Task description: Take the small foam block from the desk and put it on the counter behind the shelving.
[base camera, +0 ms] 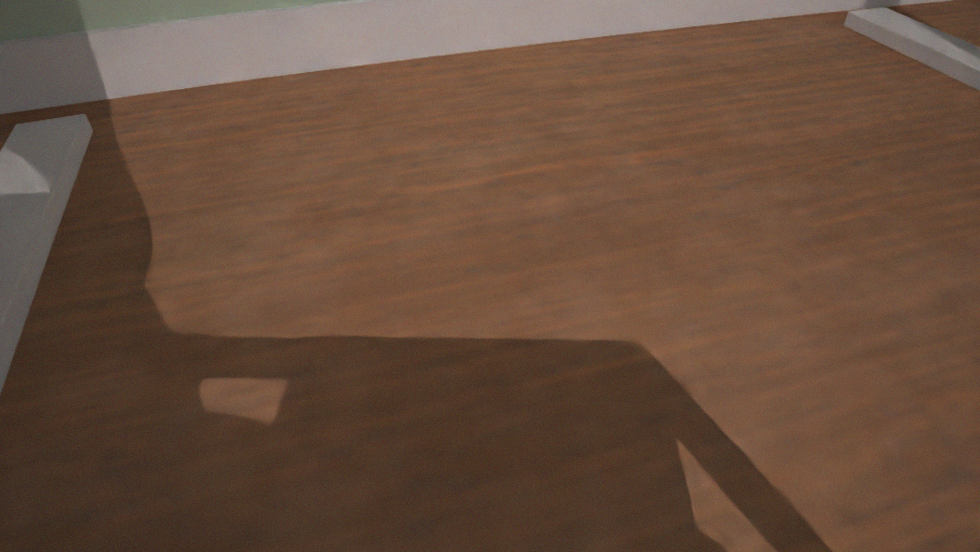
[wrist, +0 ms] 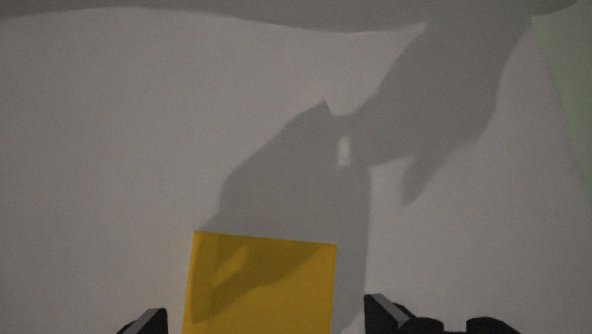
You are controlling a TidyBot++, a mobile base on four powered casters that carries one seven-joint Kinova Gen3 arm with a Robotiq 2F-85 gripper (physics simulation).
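Frame: origin at the arm's base, x ahead, y up, z right, level; centimetres.
Where they show: gripper, fingertip midpoint: point(wrist: 267, 324).
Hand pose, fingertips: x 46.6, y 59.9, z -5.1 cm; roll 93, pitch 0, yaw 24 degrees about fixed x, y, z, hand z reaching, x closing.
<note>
After its pixels a point has its place.
The foam block point(wrist: 267, 290) @(x 46.7, y 59.8, z -6.6 cm) is yellow and box-shaped. In the wrist view it stands on the pale grey desk top point(wrist: 125, 125) @(x 41.2, y 55.3, z -14.7 cm), at the bottom centre, and its lower part is cut off by the frame's edge. My gripper point(wrist: 266, 317) @(x 46.6, y 59.9, z -5.1 cm) is open, with one dark fingertip on each side of the block in that view. There is a gap between each fingertip and the block. How high the fingertips are against the block I cannot tell. The counter and the shelving do not show in the base camera view or the wrist view.
In the base camera view, pale desk legs or feet point(base camera: 51, 178) point(base camera: 912, 41) @(x 103.0, y -37.4, z 61.5 cm) stand on the brown wood floor point(base camera: 514, 205) @(x 61.4, y -39.7, z 0.2 cm) at the left and the upper right. A white baseboard point(base camera: 274, 48) @(x 93.5, y -35.7, z -33.3 cm) runs along the green wall point(base camera: 41, 17) @(x 86.3, y -28.5, z -59.8 cm). Shadows of the arm lie across the desk top.
</note>
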